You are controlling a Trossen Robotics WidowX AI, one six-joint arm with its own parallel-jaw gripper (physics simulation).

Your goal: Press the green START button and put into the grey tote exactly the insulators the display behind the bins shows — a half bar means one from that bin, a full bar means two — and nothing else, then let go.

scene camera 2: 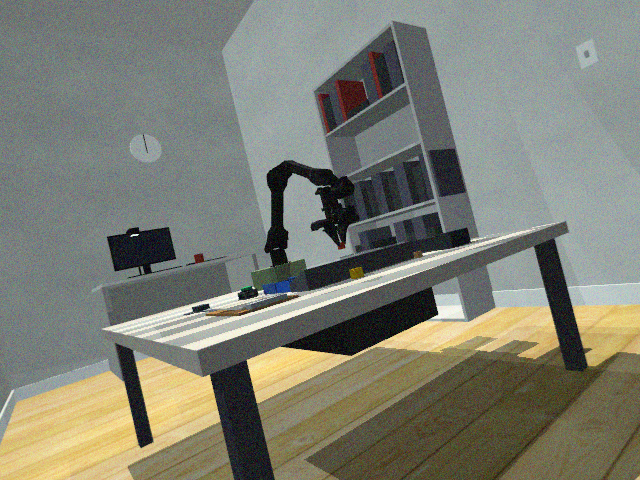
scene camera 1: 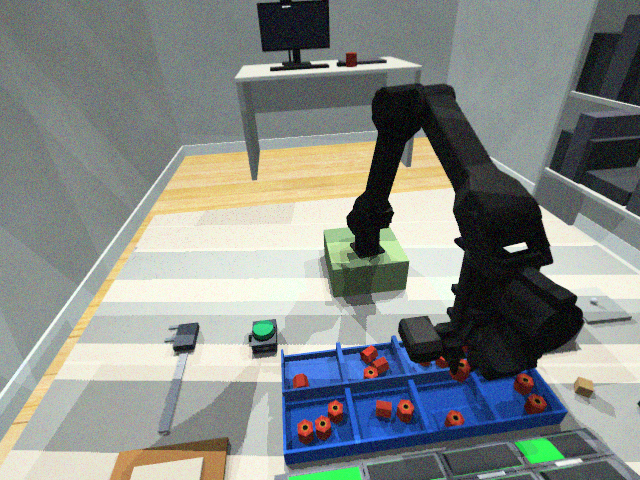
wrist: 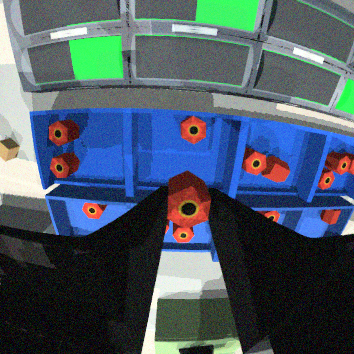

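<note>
My gripper is shut on a red hexagonal insulator, held above the blue bins. Other insulators lie in the bins; under the held one, a single insulator sits in that near-row bin. The display shows several green bars, some cut off by the view edges. The green START button stands left of the bins. The grey tote is mostly hidden behind the arm in scene camera 1; its contents cannot be seen.
A wooden cube lies beside the bins. A yellow block stands by the display. A caliper and an orange-edged board lie at the left. The arm stands on a green block.
</note>
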